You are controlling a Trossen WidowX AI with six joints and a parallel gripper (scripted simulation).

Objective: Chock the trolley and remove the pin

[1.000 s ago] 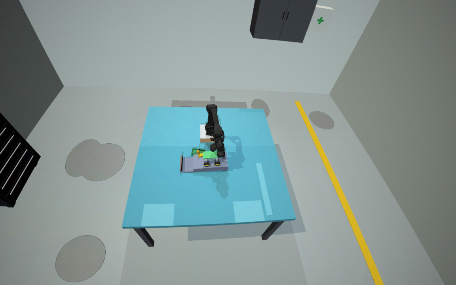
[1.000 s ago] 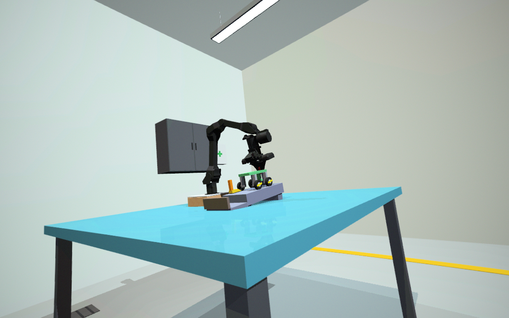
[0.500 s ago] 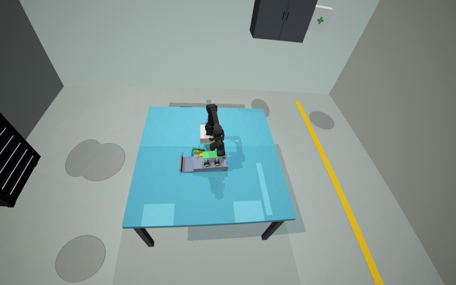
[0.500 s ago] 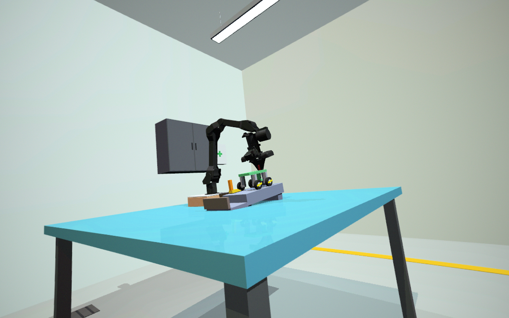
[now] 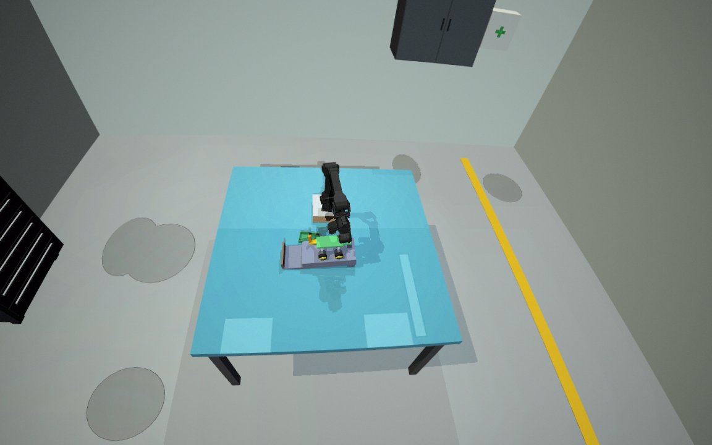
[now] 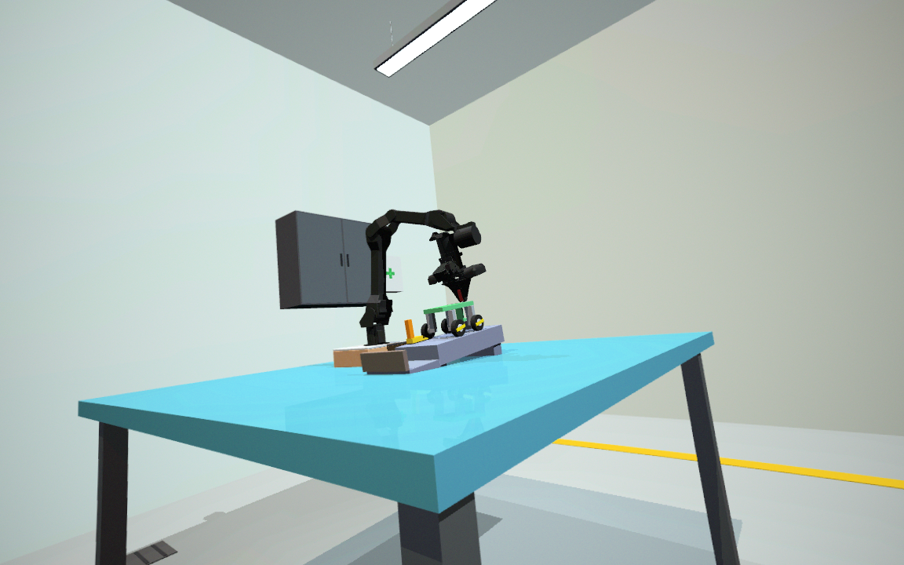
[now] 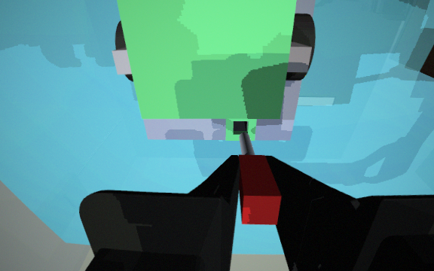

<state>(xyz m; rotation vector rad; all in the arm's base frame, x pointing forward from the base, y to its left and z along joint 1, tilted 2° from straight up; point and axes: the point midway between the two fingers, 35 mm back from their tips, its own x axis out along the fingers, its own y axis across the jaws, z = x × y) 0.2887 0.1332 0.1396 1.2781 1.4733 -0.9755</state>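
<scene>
The yellow chock lies 10 mm behind my gripper tip, 180 mm to the right of it and 80 mm below it. The rest, counted from my gripper tip: green-topped trolley: 40 mm ahead, 80 mm to the right, 60 mm below; then grey ramp: 40 mm ahead, 90 mm to the right, 120 mm below; then red-headed stop pin: right at my gripper tip.
</scene>
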